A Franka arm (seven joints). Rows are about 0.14 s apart.
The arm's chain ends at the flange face. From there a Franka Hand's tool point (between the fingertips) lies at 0.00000 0.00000 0.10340 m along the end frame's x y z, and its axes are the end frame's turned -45 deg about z.
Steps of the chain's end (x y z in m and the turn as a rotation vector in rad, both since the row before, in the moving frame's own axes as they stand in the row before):
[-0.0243 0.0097 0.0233 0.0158 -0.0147 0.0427]
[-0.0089 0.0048 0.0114 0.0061 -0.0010 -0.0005]
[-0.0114 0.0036 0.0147 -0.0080 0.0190 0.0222]
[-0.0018 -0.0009 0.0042 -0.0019 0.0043 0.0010]
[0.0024 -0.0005 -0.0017 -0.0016 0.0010 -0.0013]
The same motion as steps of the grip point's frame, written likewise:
[-0.0239 -0.0126 0.0233 0.0216 0.0008 0.0427]
[-0.0093 -0.0034 0.0114 0.0050 0.0036 -0.0005]
[-0.0098 -0.0035 0.0147 -0.0191 0.0078 0.0222]
[-0.0005 -0.0015 0.0042 -0.0044 0.0017 0.0010]
[0.0020 0.0015 -0.0017 -0.0018 -0.0004 -0.0013]

